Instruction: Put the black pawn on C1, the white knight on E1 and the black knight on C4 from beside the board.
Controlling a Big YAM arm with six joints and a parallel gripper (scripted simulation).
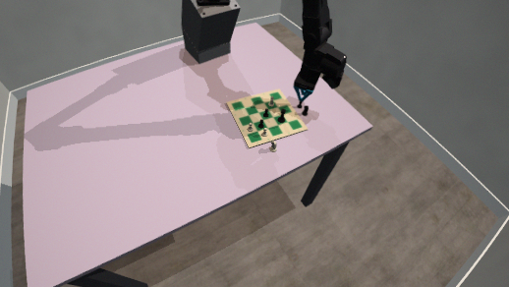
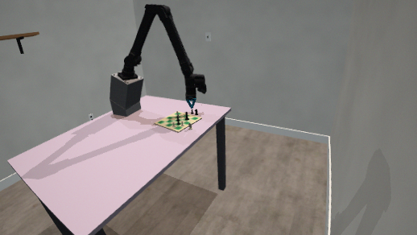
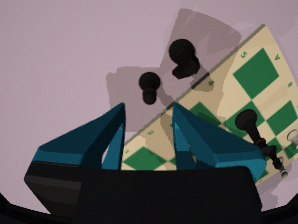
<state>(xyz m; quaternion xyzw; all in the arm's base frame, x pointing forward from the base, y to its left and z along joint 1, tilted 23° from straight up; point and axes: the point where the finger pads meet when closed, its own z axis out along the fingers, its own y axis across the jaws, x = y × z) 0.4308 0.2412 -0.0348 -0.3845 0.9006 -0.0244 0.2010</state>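
My hand is 4 cm short of the black knight and 4 cm above it. The rest, counted from my hand: white knight 15 cm ahead, 17 cm to the right, 4 cm below; chessboard 1 cm ahead, 14 cm to the right, 5 cm below.
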